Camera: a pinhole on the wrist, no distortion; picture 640 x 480 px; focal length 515.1 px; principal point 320.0 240.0 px. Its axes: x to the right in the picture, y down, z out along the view. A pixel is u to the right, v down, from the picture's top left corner.
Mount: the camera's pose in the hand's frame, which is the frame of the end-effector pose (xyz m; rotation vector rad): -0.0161 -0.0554 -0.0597 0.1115 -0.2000 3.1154
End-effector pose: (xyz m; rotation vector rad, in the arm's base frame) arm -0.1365 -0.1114 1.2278 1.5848 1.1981 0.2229
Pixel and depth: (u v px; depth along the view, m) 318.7 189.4 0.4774
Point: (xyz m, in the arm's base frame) 0.1132 -0.3649 0.9959
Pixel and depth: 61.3 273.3 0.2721
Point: -0.0010 -0.1378 1.0016
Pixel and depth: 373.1 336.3 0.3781
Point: -0.0433 -0.3439 0.9763
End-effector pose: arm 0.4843 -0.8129 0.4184 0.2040 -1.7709 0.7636
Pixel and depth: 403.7 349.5 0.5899
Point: 0.2265 -1.3293 0.3744
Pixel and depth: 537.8 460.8 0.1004
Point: 0.5277 -0.9326 0.4084
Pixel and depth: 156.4 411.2 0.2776
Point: 0.3884 -1.0495 0.5419
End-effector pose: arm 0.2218 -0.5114 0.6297 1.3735 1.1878 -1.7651
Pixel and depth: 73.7 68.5 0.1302
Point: 0.1506 -0.5587 0.5891
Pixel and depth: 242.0 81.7 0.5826
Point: 0.0047 -1.0059 0.5391
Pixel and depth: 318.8 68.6 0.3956
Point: 0.0922 -0.8360 0.6303
